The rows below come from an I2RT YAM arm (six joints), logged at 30 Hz.
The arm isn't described. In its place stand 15 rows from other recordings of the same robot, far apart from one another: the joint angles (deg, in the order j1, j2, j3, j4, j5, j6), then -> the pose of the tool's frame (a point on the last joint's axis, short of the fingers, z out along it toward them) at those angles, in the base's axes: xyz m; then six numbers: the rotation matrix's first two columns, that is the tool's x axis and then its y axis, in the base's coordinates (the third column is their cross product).
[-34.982 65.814 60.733 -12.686 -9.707 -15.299] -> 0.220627 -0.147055 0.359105 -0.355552 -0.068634 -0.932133 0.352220 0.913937 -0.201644
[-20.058 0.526 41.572 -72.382 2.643 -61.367] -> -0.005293 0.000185 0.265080 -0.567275 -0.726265 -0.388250 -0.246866 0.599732 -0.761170
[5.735 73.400 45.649 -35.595 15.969 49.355] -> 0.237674 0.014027 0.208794 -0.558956 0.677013 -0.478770 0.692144 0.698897 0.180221
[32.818 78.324 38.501 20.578 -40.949 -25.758] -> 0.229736 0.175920 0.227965 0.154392 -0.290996 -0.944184 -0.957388 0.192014 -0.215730
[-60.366 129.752 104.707 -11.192 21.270 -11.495] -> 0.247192 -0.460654 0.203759 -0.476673 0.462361 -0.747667 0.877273 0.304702 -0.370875
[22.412 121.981 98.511 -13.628 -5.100 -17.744] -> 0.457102 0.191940 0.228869 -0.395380 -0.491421 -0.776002 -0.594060 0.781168 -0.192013
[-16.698 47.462 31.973 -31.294 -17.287 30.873] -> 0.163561 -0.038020 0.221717 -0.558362 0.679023 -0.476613 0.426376 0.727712 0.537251
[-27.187 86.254 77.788 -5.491 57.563 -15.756] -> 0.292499 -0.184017 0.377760 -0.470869 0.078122 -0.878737 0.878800 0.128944 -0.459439
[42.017 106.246 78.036 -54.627 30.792 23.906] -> 0.273091 0.221509 0.200256 -0.887700 -0.331210 -0.319827 -0.183590 0.891653 -0.413823
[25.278 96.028 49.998 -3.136 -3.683 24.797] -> 0.299794 0.144101 0.158503 -0.815729 0.077648 -0.573199 -0.134378 0.938398 0.318356
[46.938 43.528 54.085 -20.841 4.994 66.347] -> 0.115712 0.119279 0.379650 -0.662032 0.628048 -0.408987 -0.156888 0.417477 0.895042
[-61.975 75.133 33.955 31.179 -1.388 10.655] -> 0.134245 -0.250378 0.233488 0.080919 0.241371 -0.967053 0.871337 0.453976 0.186220
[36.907 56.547 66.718 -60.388 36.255 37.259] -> 0.149171 0.085701 0.357160 -0.599055 0.160656 -0.784425 0.227426 0.973457 0.025689
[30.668 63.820 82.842 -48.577 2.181 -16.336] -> 0.182099 0.106410 0.432946 -0.271790 -0.487940 -0.829484 -0.581126 0.770253 -0.262685
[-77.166 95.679 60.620 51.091 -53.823 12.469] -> 0.110751 -0.356766 0.310827 0.146956 -0.071293 -0.986570 0.380452 0.924745 -0.010155
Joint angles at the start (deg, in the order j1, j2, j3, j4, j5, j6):
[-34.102 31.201 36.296 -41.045 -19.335 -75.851]
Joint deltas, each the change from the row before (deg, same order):
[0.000 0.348 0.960 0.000 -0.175 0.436]
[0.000 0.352 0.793 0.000 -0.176 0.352]
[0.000 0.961 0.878 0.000 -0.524 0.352]
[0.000 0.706 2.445 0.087 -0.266 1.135]
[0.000 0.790 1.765 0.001 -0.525 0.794]
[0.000 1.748 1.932 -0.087 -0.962 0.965]
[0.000 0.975 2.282 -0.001 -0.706 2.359]
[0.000 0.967 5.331 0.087 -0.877 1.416]
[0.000 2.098 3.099 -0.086 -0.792 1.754]
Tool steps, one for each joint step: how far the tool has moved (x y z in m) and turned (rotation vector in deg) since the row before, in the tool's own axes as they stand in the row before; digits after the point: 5 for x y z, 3 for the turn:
[-0.00191 -0.00394 -0.00221 0.516 -0.313 0.232]
[-0.00155 -0.00327 -0.00160 0.357 -0.276 0.204]
[-0.00133 -0.00385 0.00010 -0.212 -0.486 0.380]
[-0.00522 -0.00997 -0.00608 1.574 -0.724 0.500]
[-0.00372 -0.00716 -0.00327 0.722 -0.767 0.448]
[-0.00322 -0.00810 -0.00022 -0.207 -0.944 0.929]
[-0.00516 -0.00902 -0.00410 0.906 -1.067 1.863]
[-0.01438 -0.01935 -0.01468 3.498 -2.301 -0.331]
[-0.00611 -0.01224 -0.00137 0.463 -1.054 1.383]

